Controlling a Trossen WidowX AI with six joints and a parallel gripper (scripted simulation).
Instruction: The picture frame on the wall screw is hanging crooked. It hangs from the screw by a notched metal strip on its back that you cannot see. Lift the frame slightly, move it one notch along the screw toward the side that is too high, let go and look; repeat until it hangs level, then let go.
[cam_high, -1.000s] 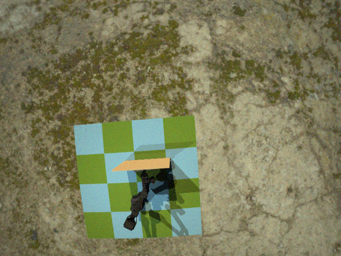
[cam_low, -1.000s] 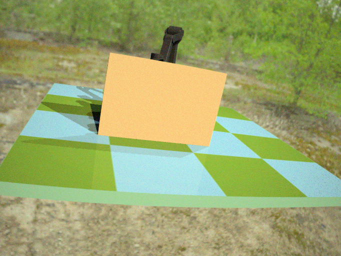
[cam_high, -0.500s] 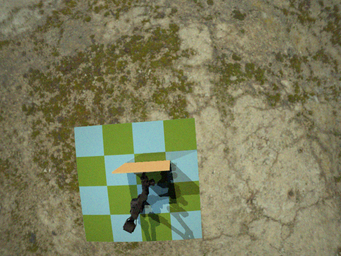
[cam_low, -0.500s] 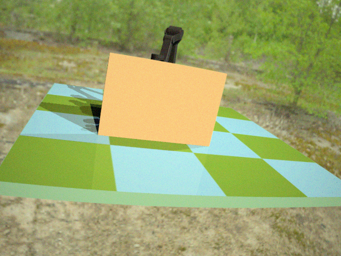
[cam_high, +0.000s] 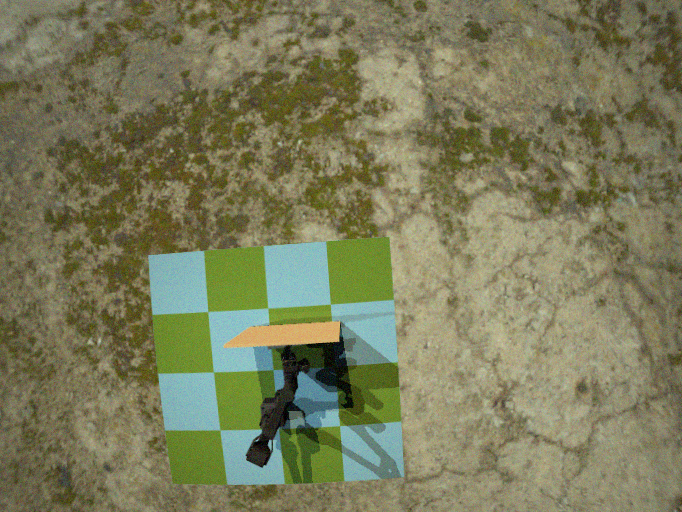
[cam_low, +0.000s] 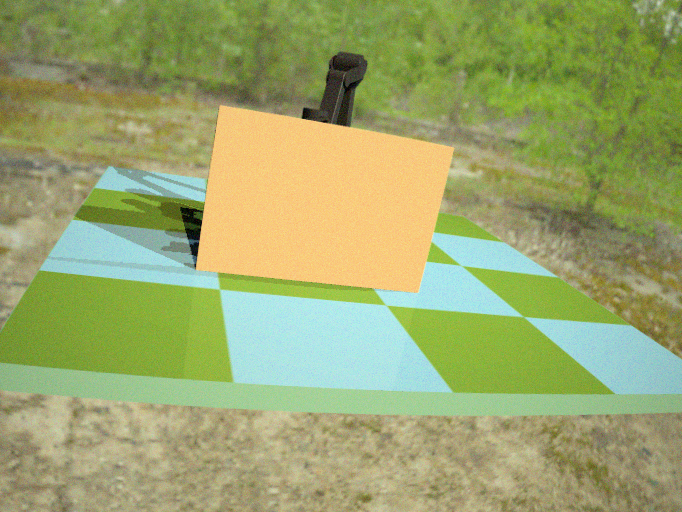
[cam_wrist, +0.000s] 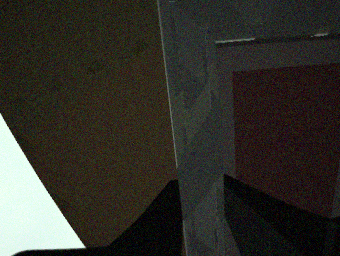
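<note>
My gripper tip is now 10 mm short of the picture frame, 10 mm to the right of it and 50 mm above it. Also, from my gripper tip: orange wall panel: 20 mm ahead, 70 mm below.
</note>
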